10 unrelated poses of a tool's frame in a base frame.
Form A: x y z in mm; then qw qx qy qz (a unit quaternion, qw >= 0).
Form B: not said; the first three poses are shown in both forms.
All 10 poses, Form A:
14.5, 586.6, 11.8, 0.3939, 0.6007, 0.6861, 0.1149
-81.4, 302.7, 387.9, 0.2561, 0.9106, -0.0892, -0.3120
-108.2, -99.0, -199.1, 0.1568, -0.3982, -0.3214, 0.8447
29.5, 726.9, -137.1, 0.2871, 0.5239, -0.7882, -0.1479
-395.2, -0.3, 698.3, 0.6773, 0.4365, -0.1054, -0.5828
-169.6, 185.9, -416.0, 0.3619, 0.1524, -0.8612, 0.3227
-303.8, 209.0, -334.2, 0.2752, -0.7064, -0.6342, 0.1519
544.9, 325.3, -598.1, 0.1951, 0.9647, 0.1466, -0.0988
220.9, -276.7, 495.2, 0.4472, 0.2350, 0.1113, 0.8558
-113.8, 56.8, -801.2, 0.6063, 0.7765, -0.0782, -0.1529
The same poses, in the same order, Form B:
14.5, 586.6, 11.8, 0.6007, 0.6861, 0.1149, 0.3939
-81.4, 302.7, 387.9, 0.9106, -0.0892, -0.3120, 0.2561
-108.2, -99.0, -199.1, -0.3982, -0.3214, 0.8447, 0.1568
29.5, 726.9, -137.1, 0.5239, -0.7882, -0.1479, 0.2871
-395.2, -0.3, 698.3, 0.4365, -0.1054, -0.5828, 0.6773
-169.6, 185.9, -416.0, 0.1524, -0.8612, 0.3227, 0.3619
-303.8, 209.0, -334.2, -0.7064, -0.6342, 0.1519, 0.2752
544.9, 325.3, -598.1, 0.9647, 0.1466, -0.0988, 0.1951
220.9, -276.7, 495.2, 0.2350, 0.1113, 0.8558, 0.4472
-113.8, 56.8, -801.2, 0.7765, -0.0782, -0.1529, 0.6063

